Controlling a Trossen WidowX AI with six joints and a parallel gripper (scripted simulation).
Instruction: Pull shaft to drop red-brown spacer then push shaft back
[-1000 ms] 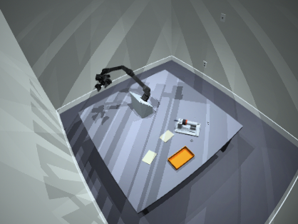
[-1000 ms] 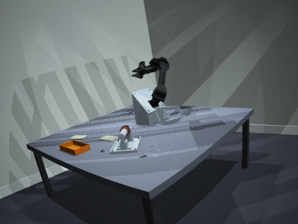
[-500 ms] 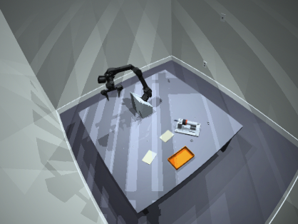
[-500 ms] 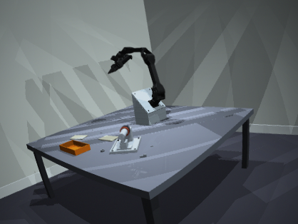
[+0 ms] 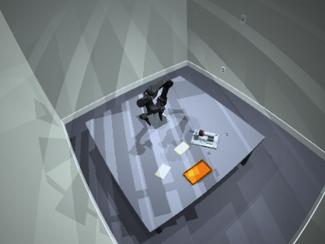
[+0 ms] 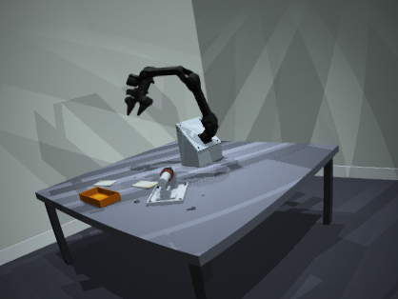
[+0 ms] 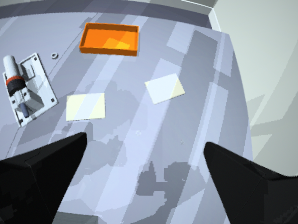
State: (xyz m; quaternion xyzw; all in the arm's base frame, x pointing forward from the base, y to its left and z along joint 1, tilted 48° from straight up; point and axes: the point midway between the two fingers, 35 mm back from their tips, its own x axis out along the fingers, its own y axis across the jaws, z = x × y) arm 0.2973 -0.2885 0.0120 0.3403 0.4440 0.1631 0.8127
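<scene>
Now: gripper tip 340 mm to the right of the blue-grey shaft, 240 mm above it and 130 mm short of it. Also, from my gripper tip: red-brown spacer (350 mm to the left, 240 mm below, 140 mm ahead); orange tray (370 mm ahead, 310 mm below, 100 mm to the left).
</scene>
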